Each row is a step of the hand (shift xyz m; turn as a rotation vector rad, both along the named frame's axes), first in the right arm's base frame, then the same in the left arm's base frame.
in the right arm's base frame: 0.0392 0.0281 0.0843 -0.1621 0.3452 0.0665
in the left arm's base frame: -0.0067 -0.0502 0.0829 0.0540 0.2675 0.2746
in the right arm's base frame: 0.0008 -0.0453 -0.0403 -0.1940 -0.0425 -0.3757
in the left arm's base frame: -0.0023 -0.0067 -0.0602 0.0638 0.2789 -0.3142
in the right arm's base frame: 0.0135 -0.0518 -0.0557 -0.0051 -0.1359 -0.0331
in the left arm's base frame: 0.0105 -0.0137 -0.0753 -0.0603 -0.0487 -0.1166
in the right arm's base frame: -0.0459 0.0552 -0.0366 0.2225 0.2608 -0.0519
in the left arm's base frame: 0.0224 0.0770 0.0082 0.3117 -0.0275 0.1494
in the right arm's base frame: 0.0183 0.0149 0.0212 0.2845 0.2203 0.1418
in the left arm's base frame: 0.0079 -0.0154 0.0266 0.2205 -0.1718 0.2673
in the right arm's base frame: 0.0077 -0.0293 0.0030 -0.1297 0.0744 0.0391
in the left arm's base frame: -0.0131 -0.0214 -0.0173 -0.0609 0.1220 0.0727
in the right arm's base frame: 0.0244 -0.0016 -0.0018 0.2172 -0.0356 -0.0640
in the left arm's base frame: 0.0153 -0.0191 -0.0012 0.1506 -0.1619 -0.0604
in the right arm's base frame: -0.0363 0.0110 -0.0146 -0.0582 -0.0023 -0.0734
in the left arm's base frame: -0.0084 0.0394 -0.0051 0.0032 0.0733 -0.0583
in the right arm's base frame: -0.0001 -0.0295 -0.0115 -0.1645 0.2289 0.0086
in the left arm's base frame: -0.0101 -0.0097 -0.0284 0.0200 0.2359 0.1532
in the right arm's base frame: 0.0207 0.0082 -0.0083 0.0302 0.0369 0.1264
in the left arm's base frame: 0.0220 -0.0090 0.0005 -0.0307 -0.0555 0.1193
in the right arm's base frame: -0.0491 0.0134 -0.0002 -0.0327 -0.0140 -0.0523
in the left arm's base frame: -0.0230 0.0450 0.0065 0.0009 0.0394 -0.0495
